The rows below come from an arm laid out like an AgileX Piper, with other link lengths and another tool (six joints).
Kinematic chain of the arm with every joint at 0, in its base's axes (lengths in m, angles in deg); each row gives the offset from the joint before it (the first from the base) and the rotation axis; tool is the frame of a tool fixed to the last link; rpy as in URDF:
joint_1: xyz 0 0 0.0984 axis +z
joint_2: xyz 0 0 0 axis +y
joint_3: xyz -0.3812 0 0.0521 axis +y
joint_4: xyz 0.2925 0 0.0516 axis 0.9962 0 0.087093
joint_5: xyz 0 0 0 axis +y
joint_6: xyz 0.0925 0 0.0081 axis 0.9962 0 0.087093
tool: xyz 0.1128 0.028 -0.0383 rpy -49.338 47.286 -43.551
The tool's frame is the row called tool.
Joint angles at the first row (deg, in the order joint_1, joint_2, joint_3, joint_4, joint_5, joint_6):
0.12 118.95 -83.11 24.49 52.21 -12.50
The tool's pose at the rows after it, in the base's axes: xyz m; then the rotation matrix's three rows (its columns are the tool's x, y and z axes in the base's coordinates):
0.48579, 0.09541, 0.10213; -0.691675, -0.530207, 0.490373; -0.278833, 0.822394, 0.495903; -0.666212, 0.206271, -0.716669
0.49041, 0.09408, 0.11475; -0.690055, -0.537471, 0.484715; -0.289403, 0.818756, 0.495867; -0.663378, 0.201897, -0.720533
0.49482, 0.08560, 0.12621; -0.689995, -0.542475, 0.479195; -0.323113, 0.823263, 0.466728; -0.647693, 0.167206, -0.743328
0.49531, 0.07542, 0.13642; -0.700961, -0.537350, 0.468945; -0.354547, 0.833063, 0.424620; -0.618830, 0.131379, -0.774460
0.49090, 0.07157, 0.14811; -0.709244, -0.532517, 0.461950; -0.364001, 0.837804, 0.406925; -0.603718, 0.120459, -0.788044
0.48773, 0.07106, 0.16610; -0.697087, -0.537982, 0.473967; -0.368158, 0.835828, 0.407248; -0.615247, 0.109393, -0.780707
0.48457, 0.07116, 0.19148; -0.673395, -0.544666, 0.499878; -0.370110, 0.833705, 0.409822; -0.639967, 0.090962, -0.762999
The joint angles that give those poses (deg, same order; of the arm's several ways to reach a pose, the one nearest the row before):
0.12 119.13 -85.75 23.76 54.90 -12.39
0.12 119.20 -88.61 22.63 57.68 -11.36
0.12 119.24 -91.83 19.06 60.56 -9.24
0.12 119.11 -94.42 15.07 63.65 -6.65
0.12 118.22 -95.38 13.49 65.92 -5.33
0.12 116.61 -96.20 13.25 67.35 -5.18
0.12 114.37 -97.41 13.20 68.78 -5.06

